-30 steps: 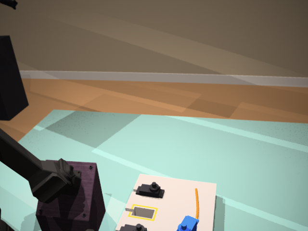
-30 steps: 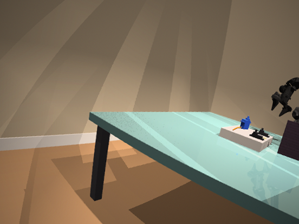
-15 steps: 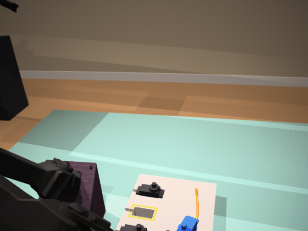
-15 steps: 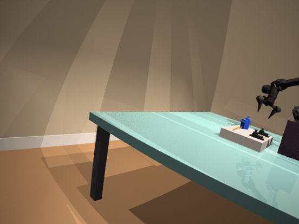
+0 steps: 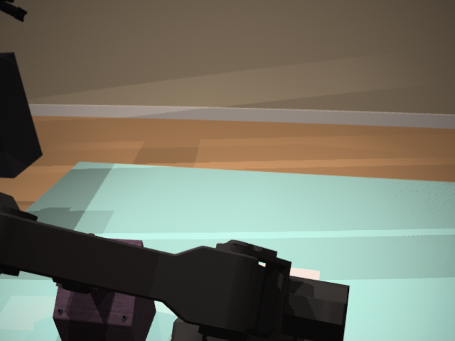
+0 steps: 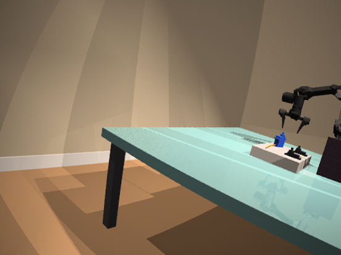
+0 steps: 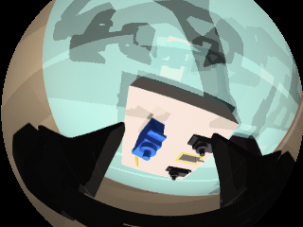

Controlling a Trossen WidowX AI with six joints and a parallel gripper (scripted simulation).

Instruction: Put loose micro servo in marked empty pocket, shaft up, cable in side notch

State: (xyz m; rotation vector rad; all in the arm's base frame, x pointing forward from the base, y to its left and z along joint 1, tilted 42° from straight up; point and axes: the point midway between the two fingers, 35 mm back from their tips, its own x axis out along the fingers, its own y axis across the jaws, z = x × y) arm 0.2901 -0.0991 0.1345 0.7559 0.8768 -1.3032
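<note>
Now: gripper tip 16 cm to the right of the deck, 11 cm above it and 1 cm short of it.
</note>
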